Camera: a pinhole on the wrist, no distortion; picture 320 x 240 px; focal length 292.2 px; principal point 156.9 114.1 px. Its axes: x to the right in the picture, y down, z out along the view. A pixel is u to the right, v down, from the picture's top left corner.
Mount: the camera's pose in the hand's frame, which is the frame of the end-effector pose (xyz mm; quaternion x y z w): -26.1 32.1 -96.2 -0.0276 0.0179 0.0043 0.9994
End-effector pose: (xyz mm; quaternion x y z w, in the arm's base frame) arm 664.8 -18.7 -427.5 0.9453 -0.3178 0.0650 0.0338
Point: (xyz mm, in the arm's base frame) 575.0 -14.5 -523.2
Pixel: 47.2 126.0
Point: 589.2 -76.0 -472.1
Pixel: 135.4 218.6
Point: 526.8 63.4 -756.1
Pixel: 11.9 83.0
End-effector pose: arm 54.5 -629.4 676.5 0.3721 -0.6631 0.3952 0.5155
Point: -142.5 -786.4 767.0
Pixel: 303.2 161.1
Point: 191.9 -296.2 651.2
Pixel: behind the camera
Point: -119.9 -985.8 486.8
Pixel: 92.1 101.4
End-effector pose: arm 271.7 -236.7 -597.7 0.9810 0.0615 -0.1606 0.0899
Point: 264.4 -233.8 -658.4
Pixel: 220.6 10.3
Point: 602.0 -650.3 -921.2
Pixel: outside the picture
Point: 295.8 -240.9 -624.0
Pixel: 291.2 23.9
